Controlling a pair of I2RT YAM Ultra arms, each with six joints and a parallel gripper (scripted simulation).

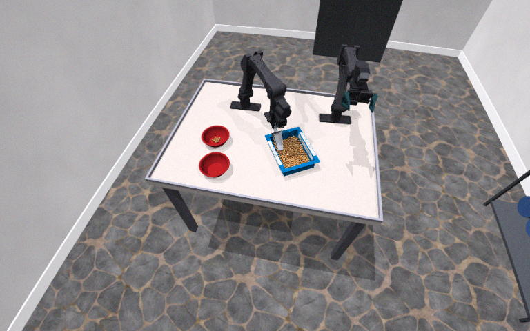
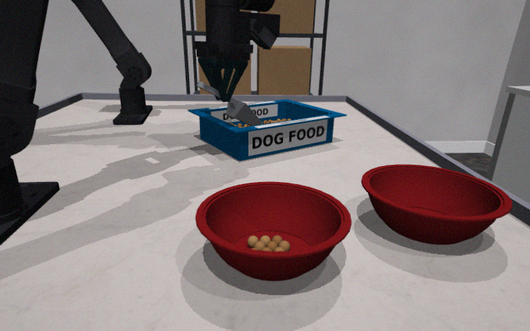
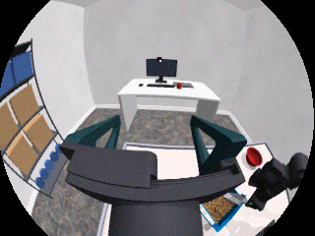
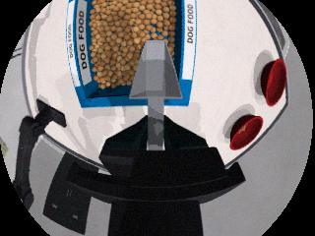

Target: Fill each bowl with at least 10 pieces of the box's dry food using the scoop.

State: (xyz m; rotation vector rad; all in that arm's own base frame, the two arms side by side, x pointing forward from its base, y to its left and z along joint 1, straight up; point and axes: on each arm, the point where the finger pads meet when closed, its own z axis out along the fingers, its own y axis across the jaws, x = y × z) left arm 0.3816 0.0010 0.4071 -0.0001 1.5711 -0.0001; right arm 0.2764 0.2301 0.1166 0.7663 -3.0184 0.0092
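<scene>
The blue dog food box is 90 mm ahead of my right hand, 110 mm to the left of it and 70 mm below it. Also, from my right hand: grey scoop (30 mm ahead, 20 mm to the left, 30 mm below).
</scene>
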